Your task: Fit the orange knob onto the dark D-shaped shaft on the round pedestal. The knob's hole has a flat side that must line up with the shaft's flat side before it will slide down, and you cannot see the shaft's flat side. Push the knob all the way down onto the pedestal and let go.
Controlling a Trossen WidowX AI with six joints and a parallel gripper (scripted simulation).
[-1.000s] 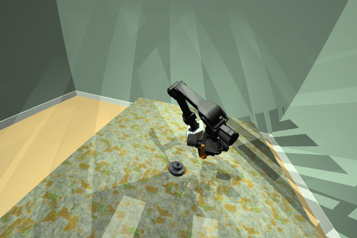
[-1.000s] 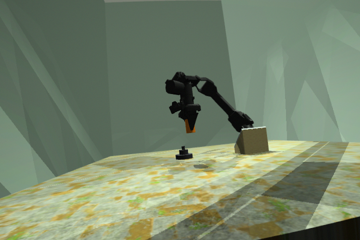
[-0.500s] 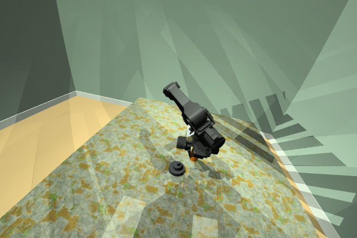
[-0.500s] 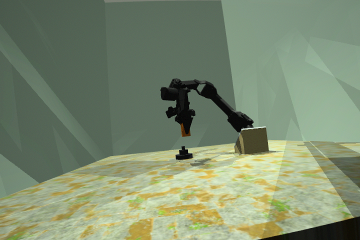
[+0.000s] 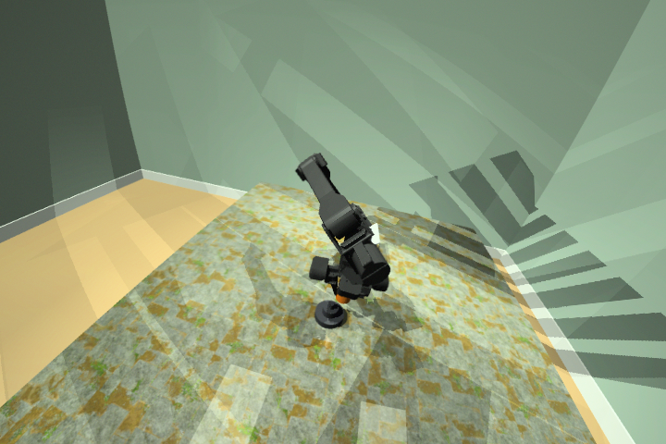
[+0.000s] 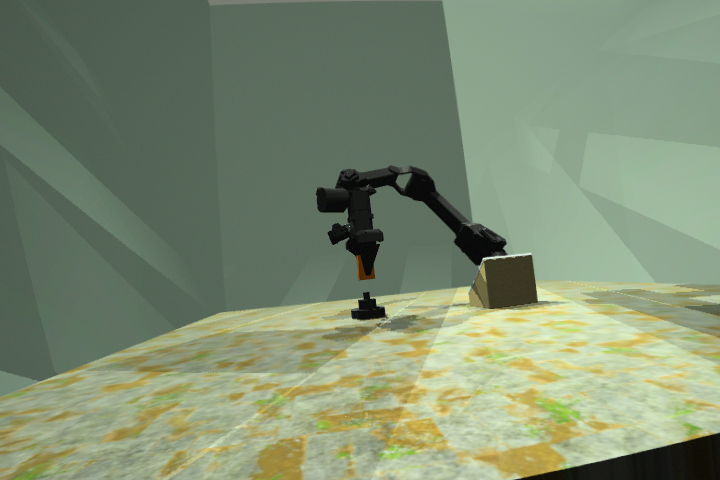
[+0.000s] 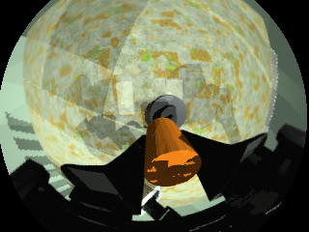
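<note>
Right now the D-shaped shaft is 7 cm below my gripper tip and 2 cm to the right of it. Round my gripper tip: orange knob: 2 cm above.
</note>
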